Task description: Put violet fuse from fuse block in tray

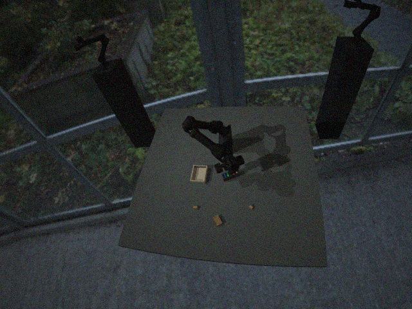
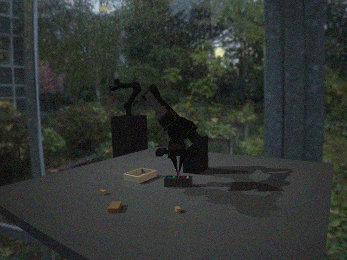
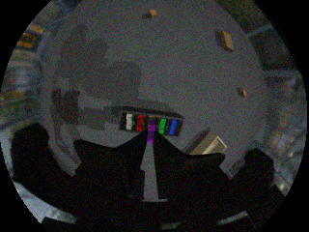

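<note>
Right now the beige tray is 22 cm to the right of my gripper tip, 6 cm below it and 1 cm behind it.
</note>
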